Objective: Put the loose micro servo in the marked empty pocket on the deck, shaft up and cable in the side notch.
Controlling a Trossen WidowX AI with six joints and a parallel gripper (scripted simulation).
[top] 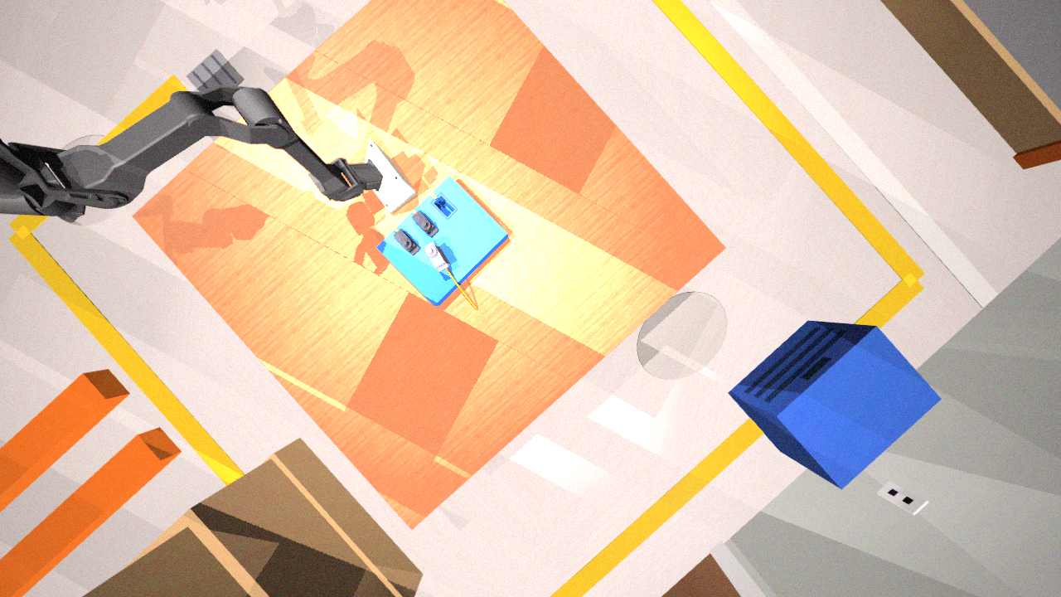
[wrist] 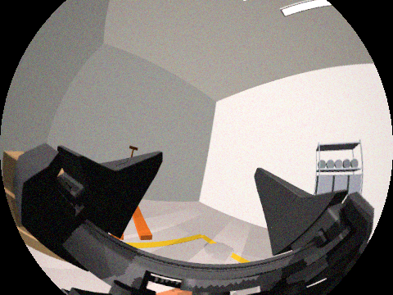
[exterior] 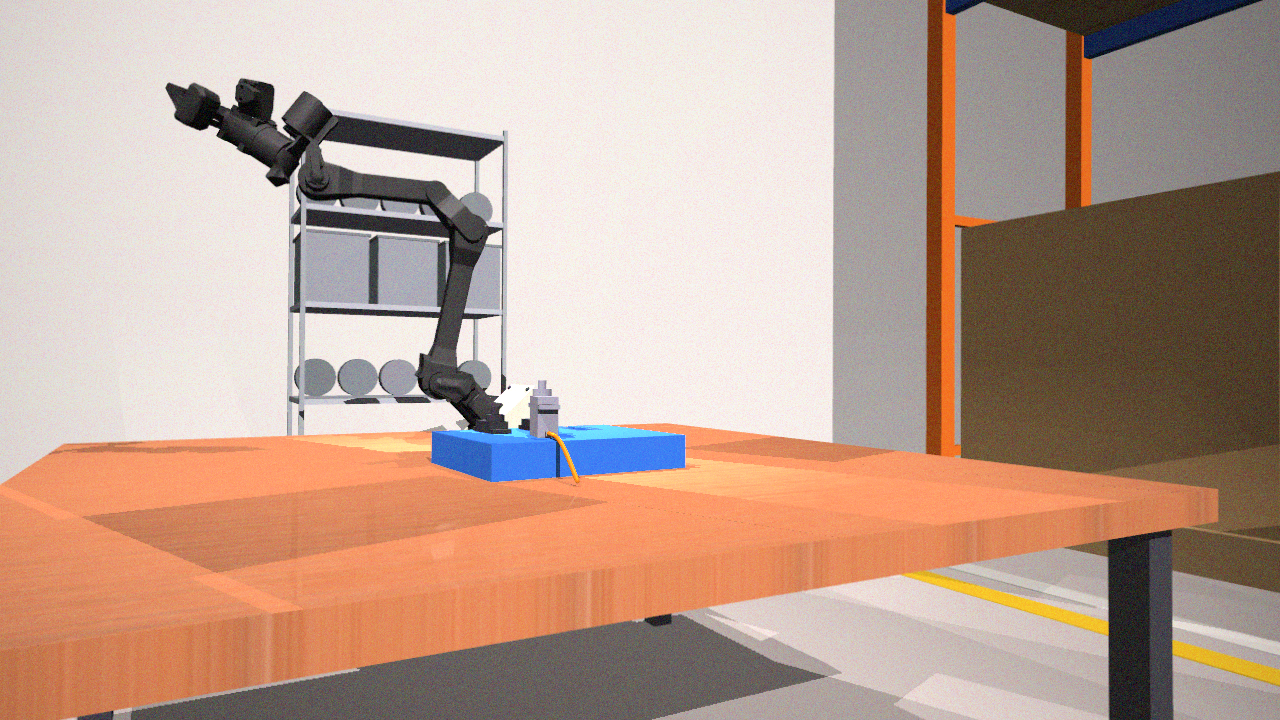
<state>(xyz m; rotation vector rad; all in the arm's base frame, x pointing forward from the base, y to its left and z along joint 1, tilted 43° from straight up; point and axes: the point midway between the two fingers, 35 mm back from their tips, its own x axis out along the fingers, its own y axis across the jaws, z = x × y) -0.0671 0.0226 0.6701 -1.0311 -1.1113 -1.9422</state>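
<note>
Now: the blue deck 56 cm below my gripper tip, 51 cm to the left of it and 38 cm ahead of it.
</note>
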